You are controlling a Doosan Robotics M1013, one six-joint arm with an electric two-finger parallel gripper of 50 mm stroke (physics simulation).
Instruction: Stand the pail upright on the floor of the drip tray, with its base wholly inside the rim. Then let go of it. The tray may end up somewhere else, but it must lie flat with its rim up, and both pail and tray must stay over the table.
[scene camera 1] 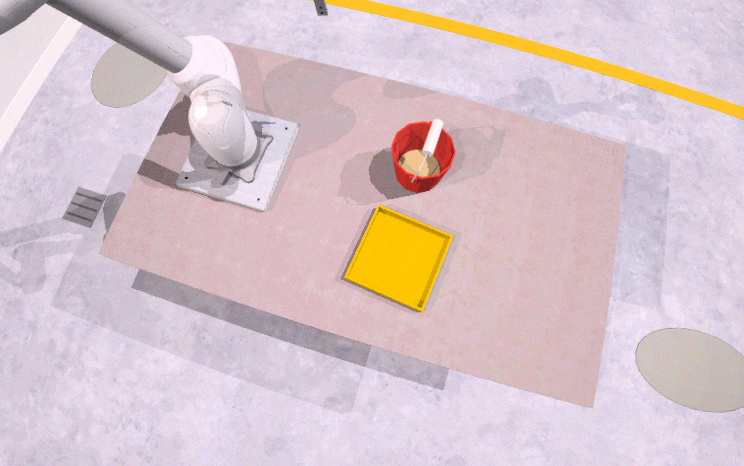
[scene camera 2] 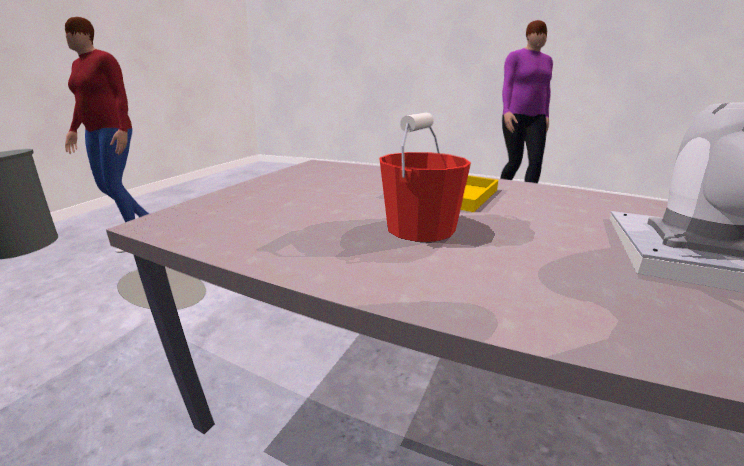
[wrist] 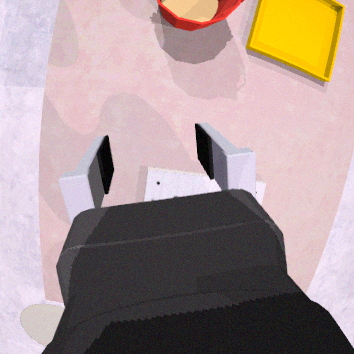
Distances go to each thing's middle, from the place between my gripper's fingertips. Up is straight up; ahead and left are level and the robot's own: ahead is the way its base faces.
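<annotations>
Yellow drip tray (scene camera 1: 398, 257): 320 mm ahead of my hand, 340 mm to the right of it, 540 mm below it.
</annotations>
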